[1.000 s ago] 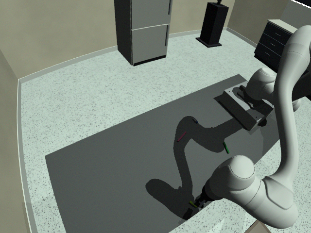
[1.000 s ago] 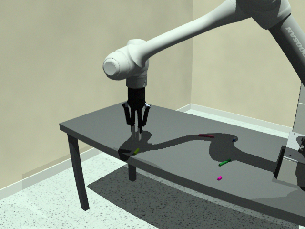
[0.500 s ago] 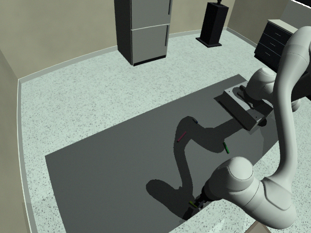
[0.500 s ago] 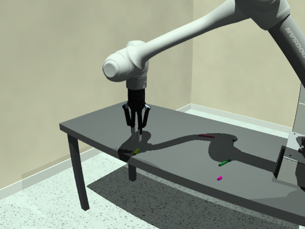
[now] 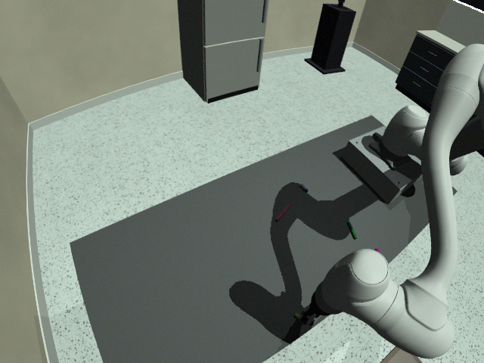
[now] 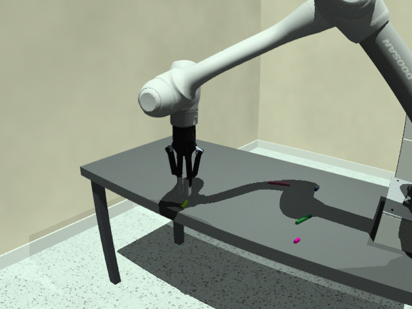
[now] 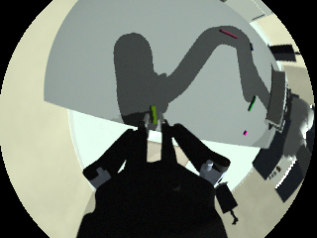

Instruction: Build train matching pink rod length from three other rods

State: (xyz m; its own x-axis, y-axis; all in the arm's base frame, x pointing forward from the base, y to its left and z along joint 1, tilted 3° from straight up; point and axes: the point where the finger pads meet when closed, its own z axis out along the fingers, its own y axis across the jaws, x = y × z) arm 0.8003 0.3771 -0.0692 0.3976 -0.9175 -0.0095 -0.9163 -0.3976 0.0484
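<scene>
Right now the lime rod is 70 mm below my hand. Also, from my hand: magenta rod 430 mm behind, 70 mm below, 50 mm to the right; pink rod 390 mm to the right, 170 mm behind, 70 mm below; green rod 380 mm behind, 180 mm to the right, 70 mm below.
</scene>
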